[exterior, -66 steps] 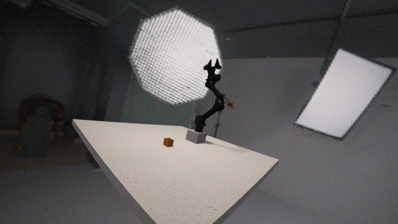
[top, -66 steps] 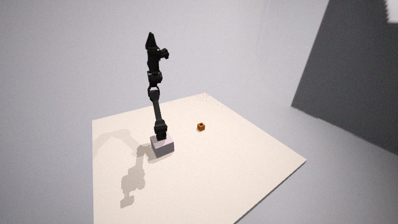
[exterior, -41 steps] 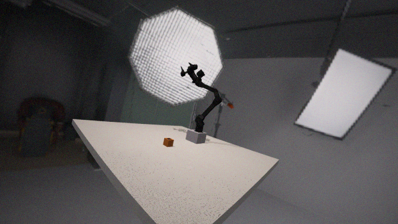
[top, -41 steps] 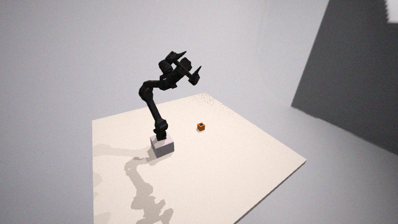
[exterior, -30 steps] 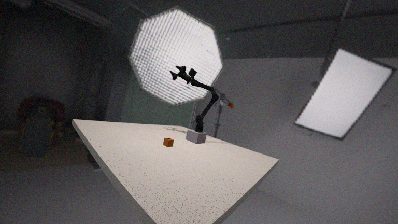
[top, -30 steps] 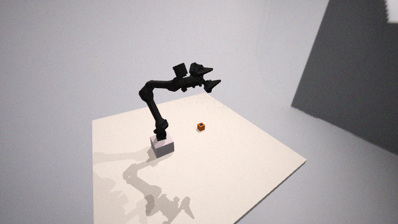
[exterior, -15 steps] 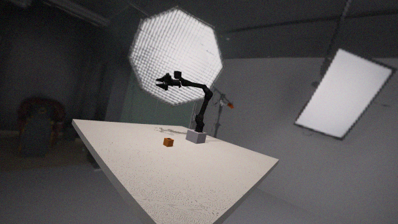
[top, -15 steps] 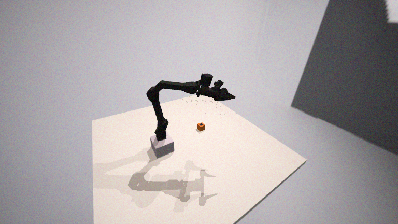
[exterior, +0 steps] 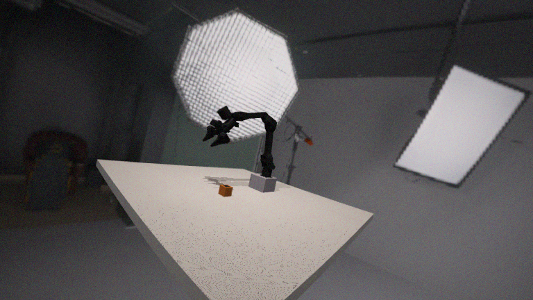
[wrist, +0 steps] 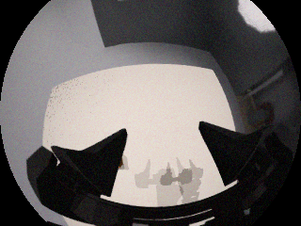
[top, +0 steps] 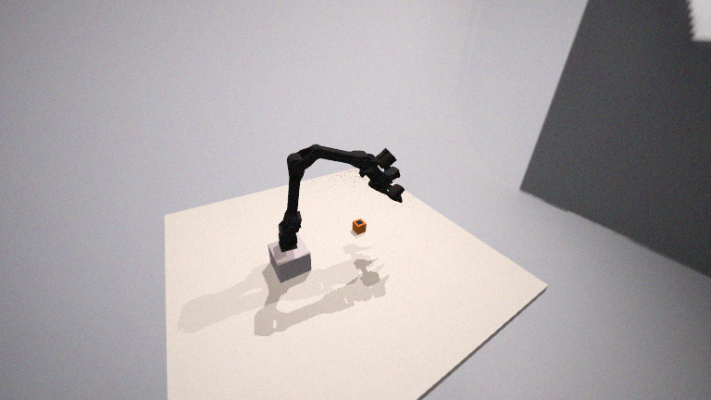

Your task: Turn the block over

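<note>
My gripper tip is now 10 cm past the orange block, 14 cm to the right of it and 21 cm above it.
</note>
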